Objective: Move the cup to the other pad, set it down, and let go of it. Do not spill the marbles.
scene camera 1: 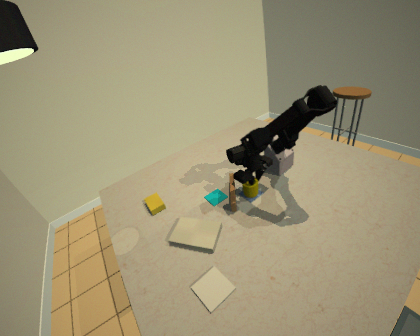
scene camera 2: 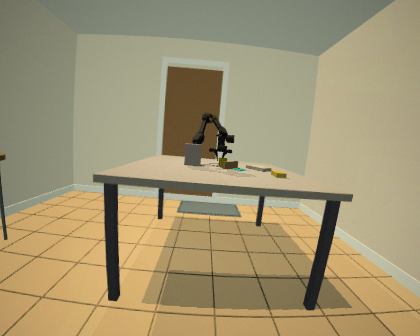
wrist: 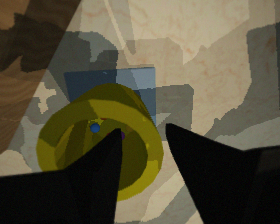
Scene:
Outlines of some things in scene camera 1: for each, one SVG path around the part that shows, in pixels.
A white tile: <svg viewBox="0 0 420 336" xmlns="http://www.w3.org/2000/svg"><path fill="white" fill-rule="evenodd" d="M216 267L213 267L191 286L191 289L211 313L236 289Z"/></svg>

